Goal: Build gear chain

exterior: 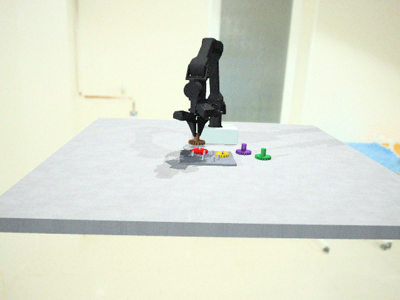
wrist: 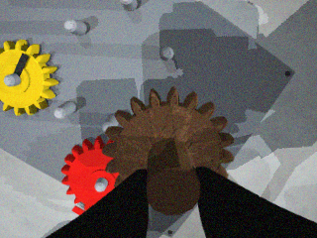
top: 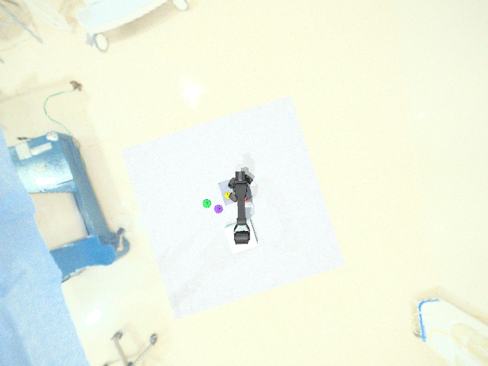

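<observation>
Now: gripper tip 200 mm to the right of the purple gear, 100 mm past it and 70 mm above it. From my gripper tip the other things lie so: brown gear: 10 mm below; red gear: 70 mm below, 60 mm behind, 20 mm to the left; grey board: 90 mm below, 40 mm to the left.
</observation>
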